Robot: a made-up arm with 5 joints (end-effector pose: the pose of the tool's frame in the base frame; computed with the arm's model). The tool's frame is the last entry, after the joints.
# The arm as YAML. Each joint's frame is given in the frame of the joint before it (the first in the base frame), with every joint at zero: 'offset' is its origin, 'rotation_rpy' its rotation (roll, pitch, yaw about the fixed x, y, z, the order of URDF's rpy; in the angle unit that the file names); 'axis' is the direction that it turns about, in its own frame. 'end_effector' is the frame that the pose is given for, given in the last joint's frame.
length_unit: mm
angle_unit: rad
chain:
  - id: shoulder
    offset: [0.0, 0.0, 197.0]
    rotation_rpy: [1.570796, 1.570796, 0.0]
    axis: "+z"
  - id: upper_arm
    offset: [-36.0, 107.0, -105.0]
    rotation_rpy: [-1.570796, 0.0, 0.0]
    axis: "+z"
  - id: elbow
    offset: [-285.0, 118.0, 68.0]
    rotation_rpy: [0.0, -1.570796, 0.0]
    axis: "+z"
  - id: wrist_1
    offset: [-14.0, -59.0, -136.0]
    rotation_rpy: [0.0, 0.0, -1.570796]
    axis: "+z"
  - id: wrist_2
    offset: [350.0, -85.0, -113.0]
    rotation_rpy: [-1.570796, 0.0, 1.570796]
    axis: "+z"
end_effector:
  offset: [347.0, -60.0, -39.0]
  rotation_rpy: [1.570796, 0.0, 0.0]
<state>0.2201 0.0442 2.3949 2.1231 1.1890</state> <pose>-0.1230 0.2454 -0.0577 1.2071 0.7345 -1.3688</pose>
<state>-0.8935 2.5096 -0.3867 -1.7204 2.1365</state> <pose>0.3687 -0.0928 0.5988 -1.1501 -0.4254 -0.1153</pose>
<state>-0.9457 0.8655 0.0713 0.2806 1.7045</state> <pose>-0.2060 0.1305 -0.2377 0.8668 2.2668 0.8023</pose>
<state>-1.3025 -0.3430 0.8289 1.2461 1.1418</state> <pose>-0.1806 0.3541 -0.3656 -0.0565 1.6032 2.6241</pose>
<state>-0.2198 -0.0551 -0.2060 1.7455 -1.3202</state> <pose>0.6155 0.1202 0.4927 1.0801 -0.8248 1.1792</pose>
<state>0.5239 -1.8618 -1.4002 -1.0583 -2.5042</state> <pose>0.4886 0.0972 -0.2911 1.3535 0.5314 0.1840</pose>
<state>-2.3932 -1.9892 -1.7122 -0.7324 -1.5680</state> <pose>-0.3964 0.2394 0.6543 -0.8651 -1.5749 1.1353</pose>
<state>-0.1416 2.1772 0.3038 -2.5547 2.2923</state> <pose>0.1313 0.0306 0.7912 -1.2335 -1.0423 -0.3070</pose>
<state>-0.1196 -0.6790 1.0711 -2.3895 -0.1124</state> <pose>-0.0561 -0.0165 0.5129 -0.7185 -0.4405 -1.1888</pose>
